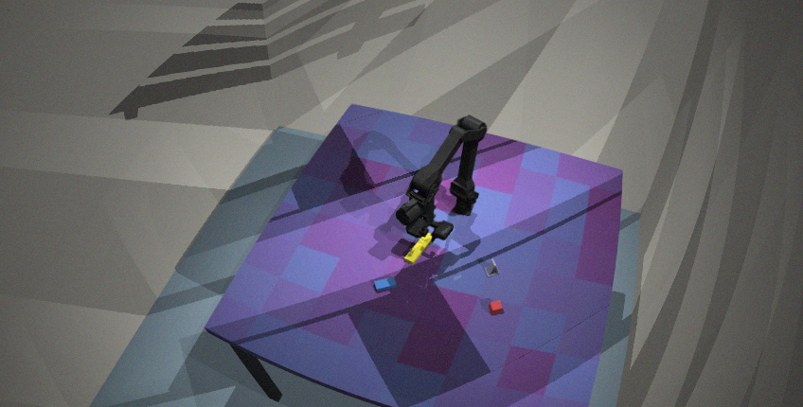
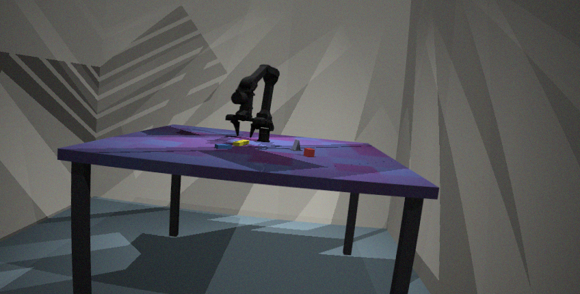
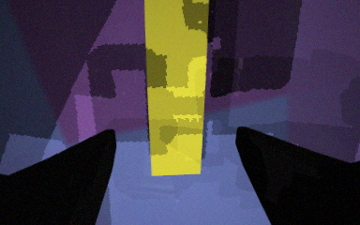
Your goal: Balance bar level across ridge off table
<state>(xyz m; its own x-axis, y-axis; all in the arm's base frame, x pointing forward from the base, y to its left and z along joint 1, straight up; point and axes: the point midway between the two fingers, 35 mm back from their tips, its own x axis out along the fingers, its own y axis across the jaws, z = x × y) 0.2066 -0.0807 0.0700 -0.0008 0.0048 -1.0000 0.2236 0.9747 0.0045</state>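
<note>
Now: the yellow bar 30 mm below my gripper tip, 30 mm ahead of it and 10 mm to the right of it. The rest, counted from my gripper tip: blue block (210 mm ahead, 60 mm to the right, 30 mm below); then red cube (310 mm to the left, 200 mm ahead, 20 mm below).
</note>
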